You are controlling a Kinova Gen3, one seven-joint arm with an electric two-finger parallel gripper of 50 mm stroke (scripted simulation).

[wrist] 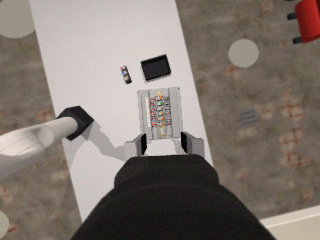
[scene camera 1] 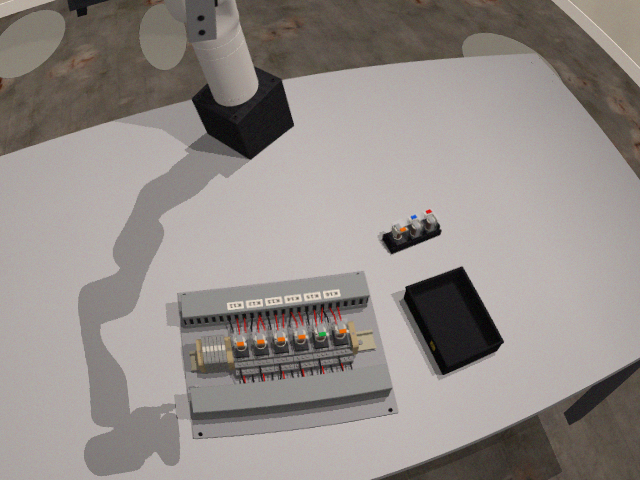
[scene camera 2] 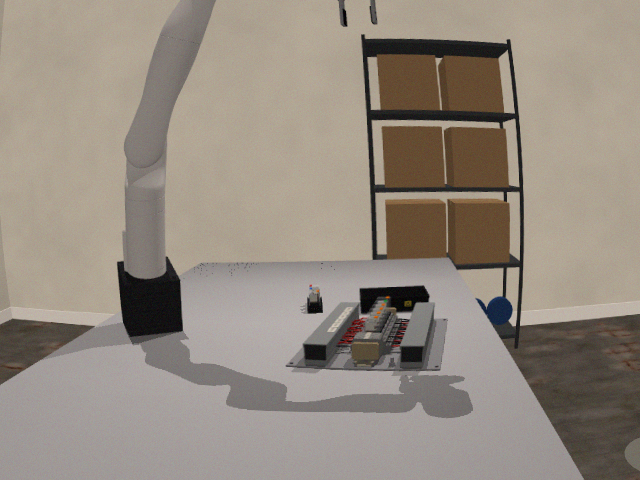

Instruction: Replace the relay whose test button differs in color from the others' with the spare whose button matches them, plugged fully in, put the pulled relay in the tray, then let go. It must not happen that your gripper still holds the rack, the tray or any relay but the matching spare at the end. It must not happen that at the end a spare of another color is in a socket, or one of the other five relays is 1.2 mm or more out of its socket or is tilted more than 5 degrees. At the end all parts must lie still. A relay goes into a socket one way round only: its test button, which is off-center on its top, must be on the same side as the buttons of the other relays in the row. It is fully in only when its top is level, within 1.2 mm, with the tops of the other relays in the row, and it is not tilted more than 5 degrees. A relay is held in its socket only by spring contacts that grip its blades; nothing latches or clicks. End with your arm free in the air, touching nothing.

Labels:
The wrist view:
my gripper: 163, 140
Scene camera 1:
black tray: 459, 322
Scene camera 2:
black tray: 413, 294

